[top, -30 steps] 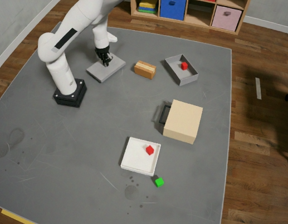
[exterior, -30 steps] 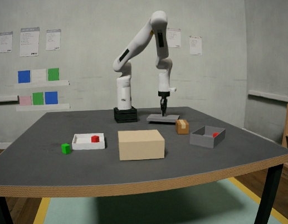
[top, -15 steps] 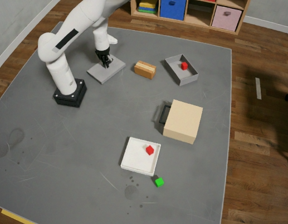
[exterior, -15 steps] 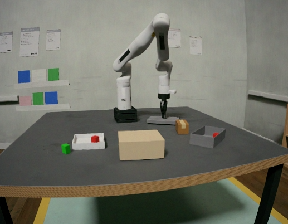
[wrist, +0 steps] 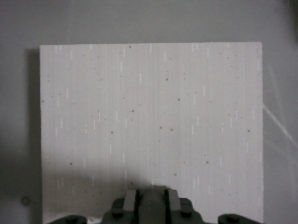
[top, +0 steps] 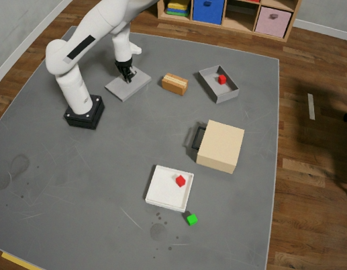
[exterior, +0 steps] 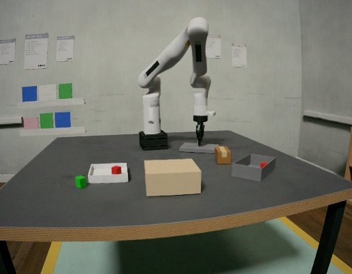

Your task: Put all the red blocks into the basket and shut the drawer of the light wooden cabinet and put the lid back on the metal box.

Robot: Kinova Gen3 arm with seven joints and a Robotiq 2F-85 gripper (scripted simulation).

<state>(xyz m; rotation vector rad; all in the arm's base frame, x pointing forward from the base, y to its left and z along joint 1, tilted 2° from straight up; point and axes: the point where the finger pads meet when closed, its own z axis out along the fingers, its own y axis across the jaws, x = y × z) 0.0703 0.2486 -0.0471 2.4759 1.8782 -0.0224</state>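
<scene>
My gripper is now 30 mm above the lid. Also, from my hand: blue block: 200 mm ahead, 80 mm to the left, 20 mm below; then cardboard box: 210 mm ahead, 80 mm to the left, 10 mm below; then metal box: 400 mm ahead, 180 mm to the left, 20 mm below.
</scene>
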